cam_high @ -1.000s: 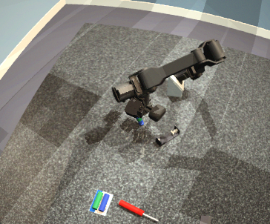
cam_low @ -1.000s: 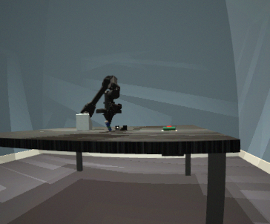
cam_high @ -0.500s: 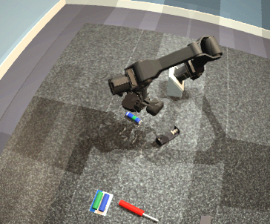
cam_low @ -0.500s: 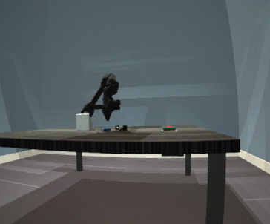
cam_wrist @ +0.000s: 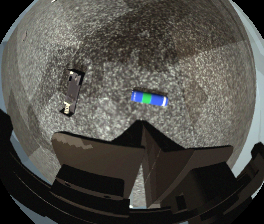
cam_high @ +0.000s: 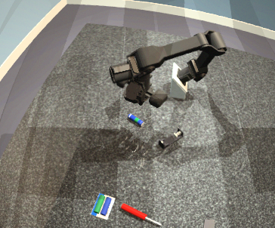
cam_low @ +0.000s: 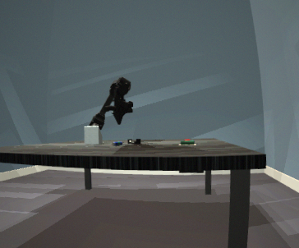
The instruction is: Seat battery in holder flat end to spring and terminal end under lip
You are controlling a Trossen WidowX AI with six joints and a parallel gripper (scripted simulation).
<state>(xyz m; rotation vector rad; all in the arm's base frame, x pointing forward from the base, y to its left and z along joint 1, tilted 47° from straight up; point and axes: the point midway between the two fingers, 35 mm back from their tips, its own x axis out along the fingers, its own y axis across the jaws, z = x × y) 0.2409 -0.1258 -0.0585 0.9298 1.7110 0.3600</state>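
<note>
Right now the battery is 110 mm below my gripper tip, 20 mm to the right of it and 10 mm behind it. The rest, counted from my gripper tip: red-handled screwdriver (390 mm ahead, 110 mm below, 100 mm to the left).
</note>
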